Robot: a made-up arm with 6 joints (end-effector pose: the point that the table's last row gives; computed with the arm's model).
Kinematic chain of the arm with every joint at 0, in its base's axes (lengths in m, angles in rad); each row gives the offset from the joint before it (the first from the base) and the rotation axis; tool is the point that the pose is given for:
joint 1: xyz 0 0 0.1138 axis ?
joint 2: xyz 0 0.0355 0 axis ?
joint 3: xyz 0 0 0.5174 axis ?
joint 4: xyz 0 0 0.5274 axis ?
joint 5: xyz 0 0 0 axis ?
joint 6: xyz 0 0 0.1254 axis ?
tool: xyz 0 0 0
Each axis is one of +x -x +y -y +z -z.
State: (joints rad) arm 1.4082 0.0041 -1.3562 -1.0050 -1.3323 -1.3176
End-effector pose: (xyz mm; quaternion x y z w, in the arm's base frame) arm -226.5 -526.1 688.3 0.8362 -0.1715 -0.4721 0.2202
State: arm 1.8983 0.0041 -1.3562 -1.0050 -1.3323 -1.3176
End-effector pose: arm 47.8 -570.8 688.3 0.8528 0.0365 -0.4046 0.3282
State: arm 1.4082 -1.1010 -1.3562 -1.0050 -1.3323 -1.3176
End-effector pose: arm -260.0 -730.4 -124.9 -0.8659 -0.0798 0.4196 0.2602
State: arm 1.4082 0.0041 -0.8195 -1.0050 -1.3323 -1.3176
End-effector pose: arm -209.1 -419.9 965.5 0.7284 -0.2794 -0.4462 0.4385
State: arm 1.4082 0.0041 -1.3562 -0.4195 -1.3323 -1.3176
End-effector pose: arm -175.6 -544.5 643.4 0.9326 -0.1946 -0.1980 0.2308
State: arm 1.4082 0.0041 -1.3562 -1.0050 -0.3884 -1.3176
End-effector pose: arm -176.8 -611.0 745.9 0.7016 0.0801 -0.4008 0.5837
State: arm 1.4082 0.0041 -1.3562 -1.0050 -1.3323 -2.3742
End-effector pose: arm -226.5 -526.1 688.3 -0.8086 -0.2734 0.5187 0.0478
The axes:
joint 1: +z
joint 2: +y
joint 3: +y
joint 4: +z
joint 5: +y
joint 6: +z

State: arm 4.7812 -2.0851 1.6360 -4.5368 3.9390 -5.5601
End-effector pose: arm -95.9 622.2 262.3 -0.2921 -0.8380 0.3716 0.2728
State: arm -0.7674 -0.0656 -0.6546 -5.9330 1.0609 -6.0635
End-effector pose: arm -197.5 292.0 1140.3 -0.0402 0.2112 -0.1570 0.9639
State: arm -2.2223 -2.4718 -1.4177 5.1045 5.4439 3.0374
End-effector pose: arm 23.7 -169.7 -715.6 0.7696 -0.2364 0.2582 0.5340
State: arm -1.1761 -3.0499 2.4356 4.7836 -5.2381 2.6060
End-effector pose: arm -213.7 324.1 85.4 -0.0098 -0.5264 0.1213 0.8415
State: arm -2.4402 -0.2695 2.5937 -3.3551 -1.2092 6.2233
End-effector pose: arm -146.6 -137.7 137.8 -0.4147 0.8845 0.1468 0.1552
